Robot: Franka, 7 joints.
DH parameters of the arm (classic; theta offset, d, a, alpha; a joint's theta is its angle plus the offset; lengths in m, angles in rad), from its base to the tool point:
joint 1: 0 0.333 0 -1.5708
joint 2: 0 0 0 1.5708
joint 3: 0 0.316 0.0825 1.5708
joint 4: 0 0 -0.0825 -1.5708
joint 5: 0 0.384 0 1.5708
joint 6: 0 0 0.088 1.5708
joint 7: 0 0.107 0 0
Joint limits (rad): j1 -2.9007..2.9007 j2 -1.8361..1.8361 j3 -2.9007..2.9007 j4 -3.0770..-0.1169 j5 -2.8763..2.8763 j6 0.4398..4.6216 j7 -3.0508..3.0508
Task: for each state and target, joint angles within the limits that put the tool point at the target. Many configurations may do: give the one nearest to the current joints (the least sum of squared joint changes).
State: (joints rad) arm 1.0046 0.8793 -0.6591 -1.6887 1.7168 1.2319 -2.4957
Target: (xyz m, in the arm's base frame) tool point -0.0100 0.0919 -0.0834
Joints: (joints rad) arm 1.1513 1.4309 -0.1999 -2.4770 1.4945 1.2330 -2.4957
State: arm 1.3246 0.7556 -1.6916 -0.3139 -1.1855 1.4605 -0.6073
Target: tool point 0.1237 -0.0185 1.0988
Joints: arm 1.2467 0.2312 -1.8195 -0.2574 -1.2150 1.2921 -0.6073
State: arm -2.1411 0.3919 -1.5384 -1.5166 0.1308 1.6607 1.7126
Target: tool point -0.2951 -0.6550 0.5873
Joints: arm -1.3574 0.6817 -1.0122 -1.0643 0.2287 1.8398 1.7126
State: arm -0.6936 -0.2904 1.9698 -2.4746 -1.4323 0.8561 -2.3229
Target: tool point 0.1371 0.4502 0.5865
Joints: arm -0.5065 -0.1873 1.9743 -1.9417 -1.5912 0.6593 -2.3229
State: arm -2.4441 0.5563 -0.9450 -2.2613 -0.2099 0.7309 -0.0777
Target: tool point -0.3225 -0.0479 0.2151
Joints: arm -2.2375 0.6428 -0.6691 -2.2241 -0.1021 0.7814 -0.0777
